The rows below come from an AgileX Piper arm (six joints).
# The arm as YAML. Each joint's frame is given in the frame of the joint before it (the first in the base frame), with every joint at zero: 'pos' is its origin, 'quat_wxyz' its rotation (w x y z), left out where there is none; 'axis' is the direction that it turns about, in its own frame. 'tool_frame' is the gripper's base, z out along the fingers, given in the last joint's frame.
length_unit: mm
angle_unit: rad
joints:
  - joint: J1
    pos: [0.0, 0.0, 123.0]
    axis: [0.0, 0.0, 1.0]
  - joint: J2
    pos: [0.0, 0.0, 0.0]
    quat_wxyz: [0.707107, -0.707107, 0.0, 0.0]
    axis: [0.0, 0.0, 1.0]
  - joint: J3
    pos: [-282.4, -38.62, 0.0]
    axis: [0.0, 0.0, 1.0]
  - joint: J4
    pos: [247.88, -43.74, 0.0]
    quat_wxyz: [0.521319, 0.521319, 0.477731, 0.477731]
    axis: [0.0, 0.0, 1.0]
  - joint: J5
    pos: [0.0, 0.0, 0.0]
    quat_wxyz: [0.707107, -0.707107, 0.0, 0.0]
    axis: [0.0, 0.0, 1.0]
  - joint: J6
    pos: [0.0, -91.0, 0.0]
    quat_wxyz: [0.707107, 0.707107, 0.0, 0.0]
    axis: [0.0, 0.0, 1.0]
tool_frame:
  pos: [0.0, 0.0, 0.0]
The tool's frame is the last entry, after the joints.
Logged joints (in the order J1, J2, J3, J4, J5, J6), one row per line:
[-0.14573, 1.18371, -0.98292, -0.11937, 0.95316, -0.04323]
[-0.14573, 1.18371, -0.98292, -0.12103, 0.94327, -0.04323]
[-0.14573, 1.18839, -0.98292, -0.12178, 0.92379, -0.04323]
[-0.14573, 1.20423, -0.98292, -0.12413, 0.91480, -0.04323]
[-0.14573, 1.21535, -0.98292, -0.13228, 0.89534, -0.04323]
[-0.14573, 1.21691, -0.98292, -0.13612, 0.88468, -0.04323]
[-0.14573, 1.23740, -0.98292, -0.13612, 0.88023, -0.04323]
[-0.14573, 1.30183, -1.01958, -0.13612, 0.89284, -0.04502]
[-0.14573, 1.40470, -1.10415, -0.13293, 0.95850, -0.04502]
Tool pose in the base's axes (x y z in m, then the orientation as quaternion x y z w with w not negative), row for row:
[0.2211, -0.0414, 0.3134, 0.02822, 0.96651, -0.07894, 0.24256]
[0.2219, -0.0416, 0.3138, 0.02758, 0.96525, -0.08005, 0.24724]
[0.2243, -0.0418, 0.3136, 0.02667, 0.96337, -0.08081, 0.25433]
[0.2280, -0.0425, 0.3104, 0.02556, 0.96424, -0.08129, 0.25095]
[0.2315, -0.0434, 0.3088, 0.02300, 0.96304, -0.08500, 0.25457]
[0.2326, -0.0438, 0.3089, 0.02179, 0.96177, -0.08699, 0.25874]
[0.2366, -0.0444, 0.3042, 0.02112, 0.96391, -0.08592, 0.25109]
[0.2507, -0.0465, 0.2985, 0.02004, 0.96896, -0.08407, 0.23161]
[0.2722, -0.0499, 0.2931, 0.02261, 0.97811, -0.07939, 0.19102]
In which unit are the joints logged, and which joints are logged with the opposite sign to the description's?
The joints are logged in radians. Opposite sign: none.
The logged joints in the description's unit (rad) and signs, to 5 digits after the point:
[-0.14573, 1.18371, -0.98292, -0.11937, 0.95316, -0.04323]
[-0.14573, 1.18371, -0.98292, -0.12103, 0.94327, -0.04323]
[-0.14573, 1.18839, -0.98292, -0.12178, 0.92379, -0.04323]
[-0.14573, 1.20423, -0.98292, -0.12413, 0.91480, -0.04323]
[-0.14573, 1.21535, -0.98292, -0.13228, 0.89534, -0.04323]
[-0.14573, 1.21691, -0.98292, -0.13612, 0.88468, -0.04323]
[-0.14573, 1.23740, -0.98292, -0.13612, 0.88023, -0.04323]
[-0.14573, 1.30183, -1.01958, -0.13612, 0.89284, -0.04502]
[-0.14573, 1.40470, -1.10415, -0.13293, 0.95850, -0.04502]

